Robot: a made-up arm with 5 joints. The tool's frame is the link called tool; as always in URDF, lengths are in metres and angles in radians.
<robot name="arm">
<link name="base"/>
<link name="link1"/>
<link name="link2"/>
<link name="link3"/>
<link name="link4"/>
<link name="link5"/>
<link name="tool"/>
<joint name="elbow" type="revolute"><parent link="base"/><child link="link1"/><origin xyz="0.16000 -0.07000 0.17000"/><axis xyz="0 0 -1"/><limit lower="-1.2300" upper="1.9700"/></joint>
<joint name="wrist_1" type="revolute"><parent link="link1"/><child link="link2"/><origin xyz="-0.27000 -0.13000 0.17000"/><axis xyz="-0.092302 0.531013 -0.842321"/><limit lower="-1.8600" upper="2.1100"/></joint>
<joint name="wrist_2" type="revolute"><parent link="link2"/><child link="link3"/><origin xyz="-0.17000 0.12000 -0.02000"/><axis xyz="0 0 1"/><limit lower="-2.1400" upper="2.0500"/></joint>
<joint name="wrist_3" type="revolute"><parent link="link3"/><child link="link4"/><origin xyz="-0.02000 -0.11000 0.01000"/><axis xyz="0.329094 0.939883 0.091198"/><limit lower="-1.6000" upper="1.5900"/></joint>
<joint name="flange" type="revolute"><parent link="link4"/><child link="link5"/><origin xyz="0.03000 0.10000 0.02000"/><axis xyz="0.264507 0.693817 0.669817"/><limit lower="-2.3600" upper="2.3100"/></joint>
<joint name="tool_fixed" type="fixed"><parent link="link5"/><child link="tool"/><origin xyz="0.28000 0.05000 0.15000" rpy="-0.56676 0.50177 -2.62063"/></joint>
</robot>
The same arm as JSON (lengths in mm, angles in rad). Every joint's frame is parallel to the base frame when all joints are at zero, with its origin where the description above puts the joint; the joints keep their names.
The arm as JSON. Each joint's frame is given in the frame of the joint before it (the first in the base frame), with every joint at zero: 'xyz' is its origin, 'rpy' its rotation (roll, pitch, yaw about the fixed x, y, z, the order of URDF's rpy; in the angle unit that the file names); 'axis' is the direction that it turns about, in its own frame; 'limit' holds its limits. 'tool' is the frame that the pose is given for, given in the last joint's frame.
{
  "units": {
    "length": "mm",
    "angle": "rad"
  },
  "joints": [
    {
      "name": "elbow",
      "type": "revolute",
      "origin": {
        "xyz": [
          160.0,
          -70.0,
          170.0
        ],
        "rpy": [
          0.0,
          0.0,
          0.0
        ]
      },
      "axis": [
        0.0,
        0.0,
        -1.0
      ],
      "limit": {
        "lower": -1.23,
        "upper": 1.97
      }
    },
    {
      "name": "wrist_1",
      "type": "revolute",
      "origin": {
        "xyz": [
          -270.0,
          -130.0,
          170.0
        ],
        "rpy": [
          0.0,
          0.0,
          0.0
        ]
      },
      "axis": [
        -0.092302,
        0.531013,
        -0.842321
      ],
      "limit": {
        "lower": -1.86,
        "upper": 2.11
      }
    },
    {
      "name": "wrist_2",
      "type": "revolute",
      "origin": {
        "xyz": [
          -170.0,
          120.0,
          -20.0
        ],
        "rpy": [
          0.0,
          0.0,
          0.0
        ]
      },
      "axis": [
        0.0,
        0.0,
        1.0
      ],
      "limit": {
        "lower": -2.14,
        "upper": 2.05
      }
    },
    {
      "name": "wrist_3",
      "type": "revolute",
      "origin": {
        "xyz": [
          -20.0,
          -110.0,
          10.0
        ],
        "rpy": [
          0.0,
          0.0,
          0.0
        ]
      },
      "axis": [
        0.329094,
        0.939883,
        0.091198
      ],
      "limit": {
        "lower": -1.6,
        "upper": 1.59
      }
    },
    {
      "name": "flange",
      "type": "revolute",
      "origin": {
        "xyz": [
          30.0,
          100.0,
          20.0
        ],
        "rpy": [
          0.0,
          0.0,
          0.0
        ]
      },
      "axis": [
        0.264507,
        0.693817,
        0.669817
      ],
      "limit": {
        "lower": -2.36,
        "upper": 2.31
      }
    }
  ],
  "tool": {
    "origin": {
      "xyz": [
        280.0,
        50.0,
        150.0
      ],
      "rpy": [
        -0.5668,
        0.5018,
        -2.6206
      ]
    }
  }
}

